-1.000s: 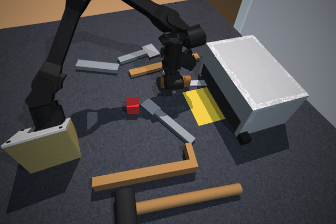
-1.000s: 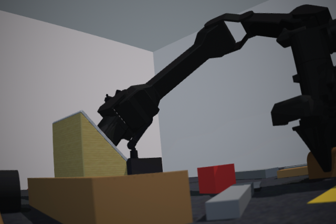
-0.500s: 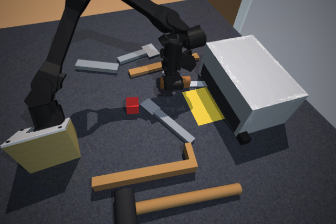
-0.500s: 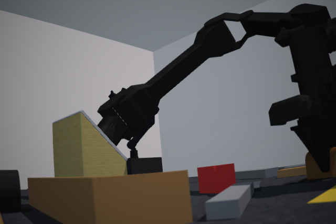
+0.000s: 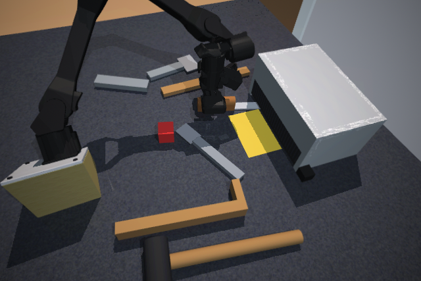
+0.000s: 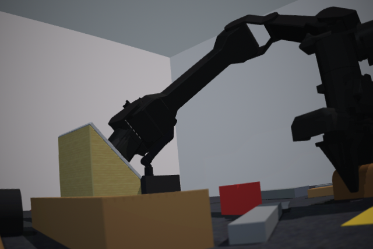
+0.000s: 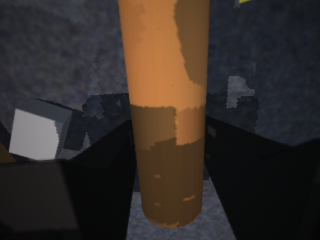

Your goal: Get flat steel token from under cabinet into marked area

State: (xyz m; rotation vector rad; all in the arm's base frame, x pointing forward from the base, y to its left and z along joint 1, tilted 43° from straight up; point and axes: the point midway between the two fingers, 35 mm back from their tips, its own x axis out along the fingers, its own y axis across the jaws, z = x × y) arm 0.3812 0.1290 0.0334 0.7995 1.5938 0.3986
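Now: the red cube 150 mm behind my gripper tip, 60 mm to the right of it and 10 mm above it. From my gripper tip the other things lie so: grey t-shaped tool 200 mm to the left, 40 mm behind; then small grey cube 60 mm to the left, 20 mm ahead; then wooden strip 100 mm to the left, 30 mm ahead.
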